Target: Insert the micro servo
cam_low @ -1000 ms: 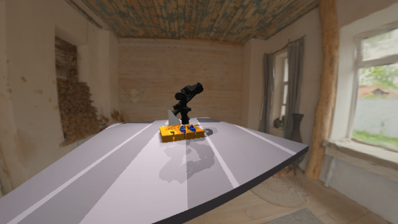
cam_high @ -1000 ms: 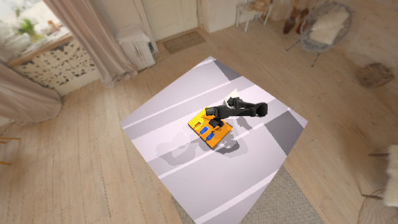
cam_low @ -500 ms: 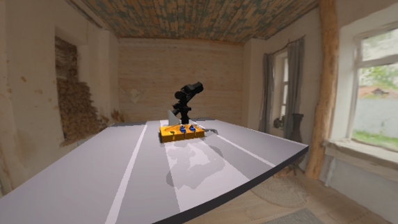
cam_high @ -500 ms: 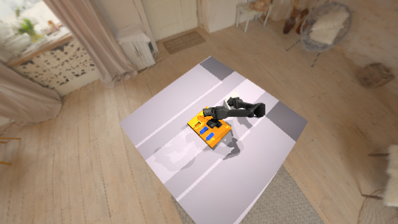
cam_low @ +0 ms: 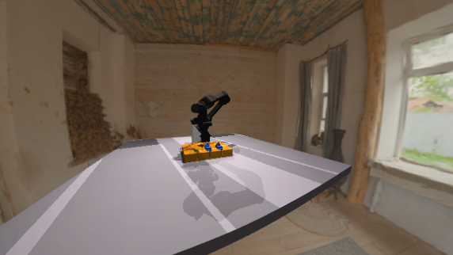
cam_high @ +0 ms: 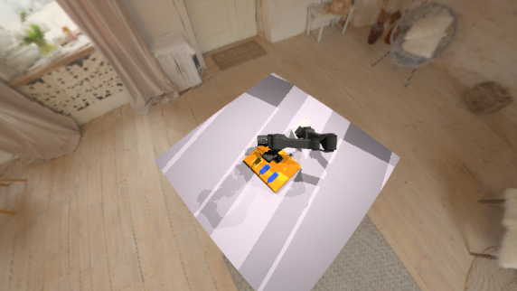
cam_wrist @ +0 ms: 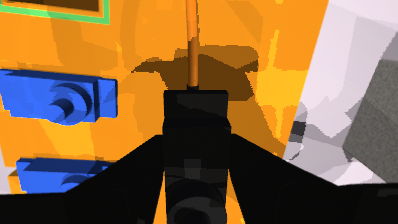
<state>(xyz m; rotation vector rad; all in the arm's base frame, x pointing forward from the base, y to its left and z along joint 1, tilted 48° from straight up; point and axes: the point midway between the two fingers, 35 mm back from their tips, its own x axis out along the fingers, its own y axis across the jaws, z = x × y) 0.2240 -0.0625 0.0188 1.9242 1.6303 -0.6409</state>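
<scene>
The orange robot deck lies 100 mm below my gripper tip, 10 mm to the left of it and 10 mm behind it.
</scene>
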